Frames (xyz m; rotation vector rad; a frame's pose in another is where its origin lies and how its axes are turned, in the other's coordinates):
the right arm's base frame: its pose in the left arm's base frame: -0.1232 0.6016 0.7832 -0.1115 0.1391 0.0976
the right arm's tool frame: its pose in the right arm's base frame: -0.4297 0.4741 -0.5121 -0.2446 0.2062 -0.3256
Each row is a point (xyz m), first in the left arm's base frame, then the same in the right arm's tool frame.
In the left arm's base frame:
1: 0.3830 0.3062 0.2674
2: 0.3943 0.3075 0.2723
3: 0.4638 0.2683 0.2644
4: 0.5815 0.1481 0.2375
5: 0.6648 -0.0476 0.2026
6: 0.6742 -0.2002 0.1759
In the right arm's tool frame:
1: 1.1588 -0.4304 0.1121
2: 1.1677 -0.4295 0.1207
3: 1.2449 -0.4510 0.1243
4: 1.3936 -0.5306 0.1005
5: 1.5330 -0.6804 0.0327
6: 1.5899 -0.8060 -0.0385

